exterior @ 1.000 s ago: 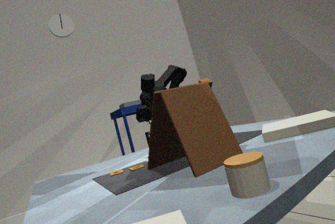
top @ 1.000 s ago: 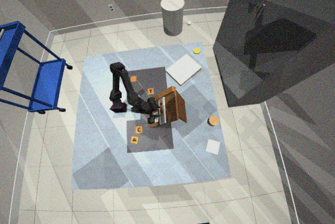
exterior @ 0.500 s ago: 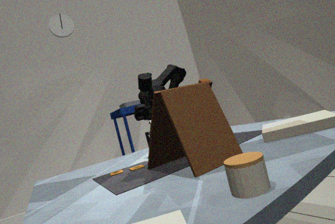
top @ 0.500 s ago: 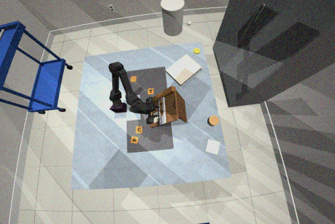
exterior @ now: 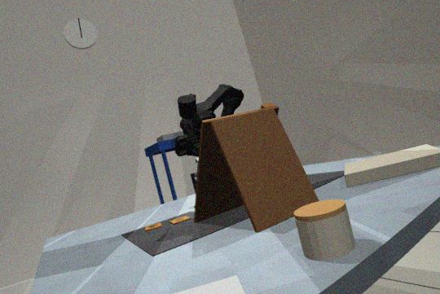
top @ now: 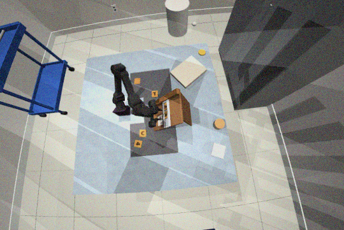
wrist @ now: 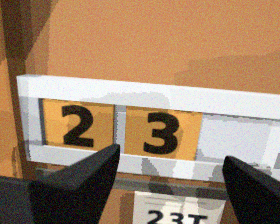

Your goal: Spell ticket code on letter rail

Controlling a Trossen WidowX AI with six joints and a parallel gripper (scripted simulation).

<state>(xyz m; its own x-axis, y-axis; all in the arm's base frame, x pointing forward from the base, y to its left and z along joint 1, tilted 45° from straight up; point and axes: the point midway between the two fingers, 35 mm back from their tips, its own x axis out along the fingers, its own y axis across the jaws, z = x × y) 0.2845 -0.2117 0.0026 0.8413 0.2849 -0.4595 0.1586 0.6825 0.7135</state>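
The white ticket lies 30 mm behind my gripper tip, 10 mm to the right of it and 100 mm below it. The rest, counted from my gripper tip: cream slab: 310 mm ahead, 390 mm to the left, 170 mm below; then tan-lidded jar: 420 mm ahead, 150 mm to the right, 150 mm below; then white card: 360 mm ahead, 340 mm to the right, 180 mm below.
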